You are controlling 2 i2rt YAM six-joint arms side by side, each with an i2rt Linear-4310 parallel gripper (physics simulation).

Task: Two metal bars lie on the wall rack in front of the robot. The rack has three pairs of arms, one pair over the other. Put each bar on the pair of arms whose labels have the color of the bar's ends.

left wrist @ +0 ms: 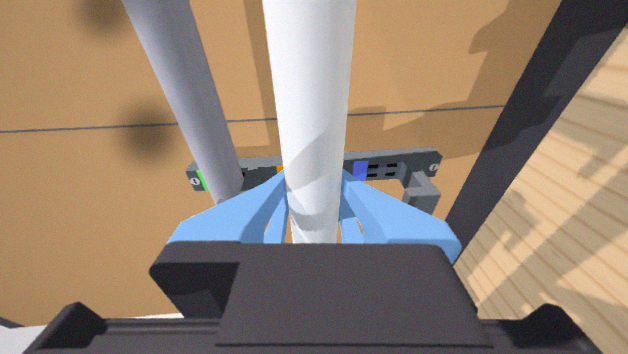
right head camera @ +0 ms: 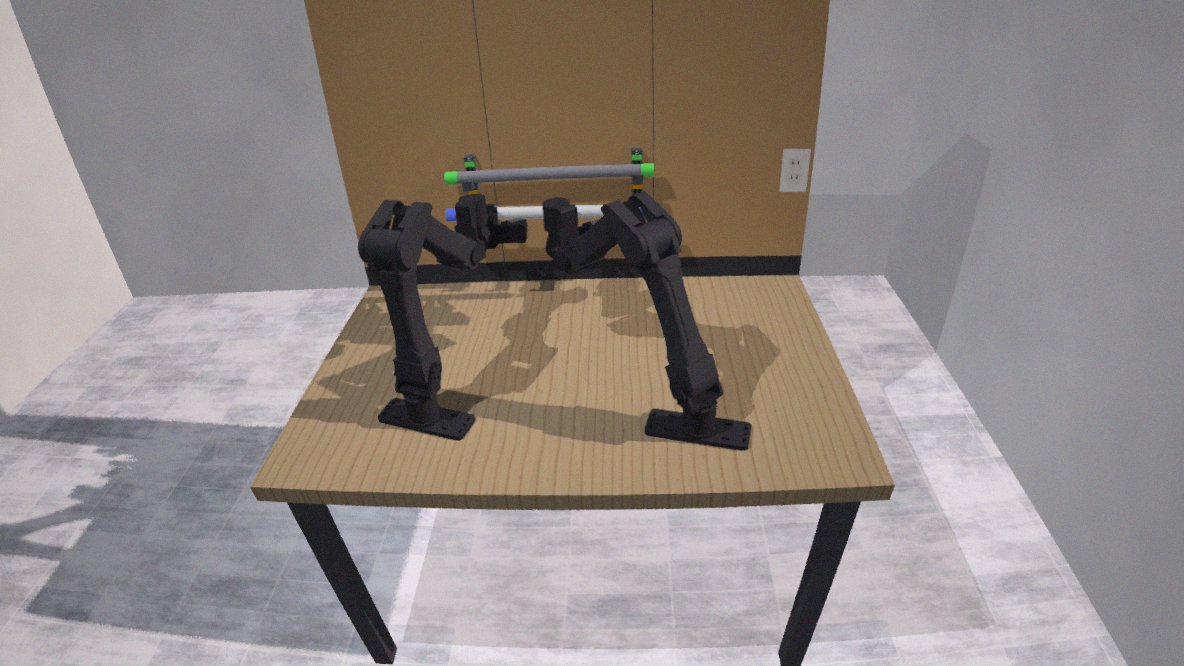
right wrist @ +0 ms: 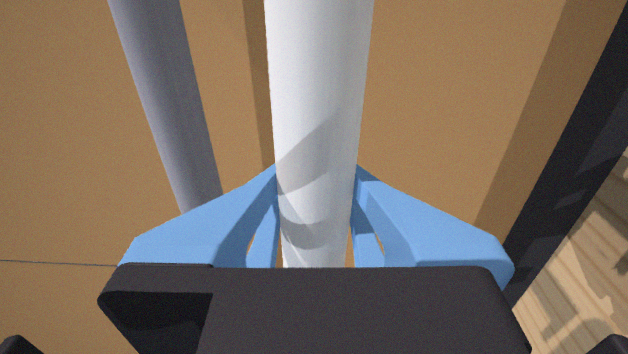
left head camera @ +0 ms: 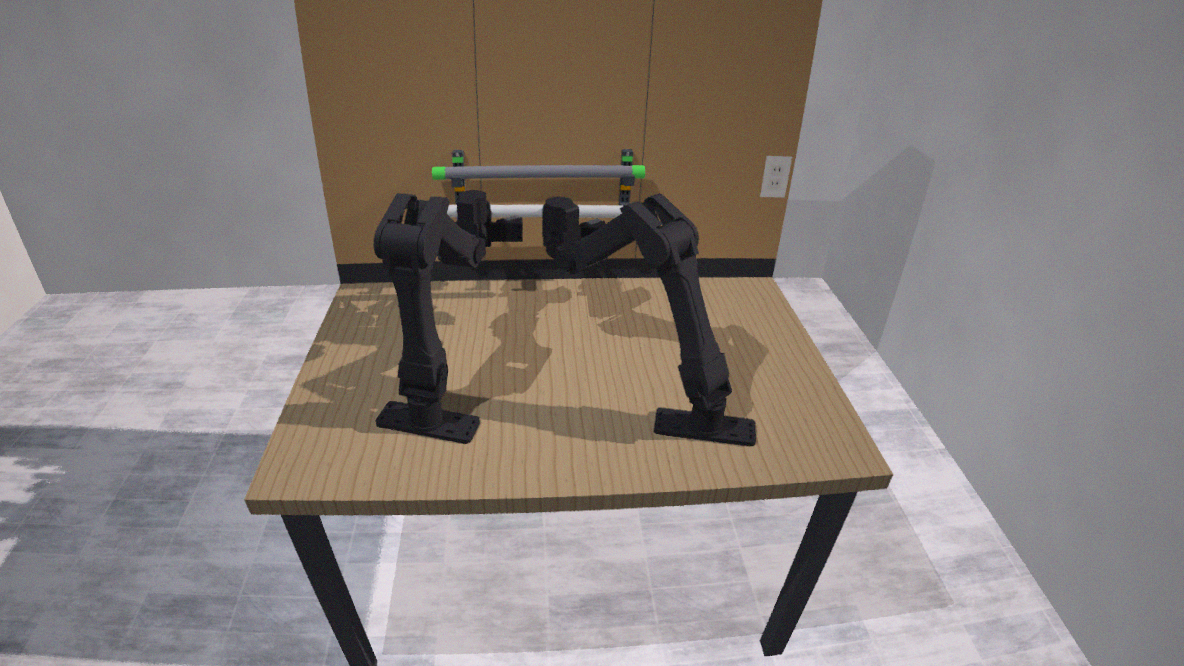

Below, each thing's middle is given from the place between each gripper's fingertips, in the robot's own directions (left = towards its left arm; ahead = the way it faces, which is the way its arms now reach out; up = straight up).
My left gripper is now 15 cm to the left of the white bar (left head camera: 496, 210). From my left hand the other things lie so: wall outlet (right head camera: 787, 153) (75 cm to the right, 14 cm ahead, 6 cm above).
The white bar lies 4 cm to the left of my right hand and 2 cm behind it. Round my right hand: wall outlet (56 cm to the right, 12 cm ahead, 6 cm above).
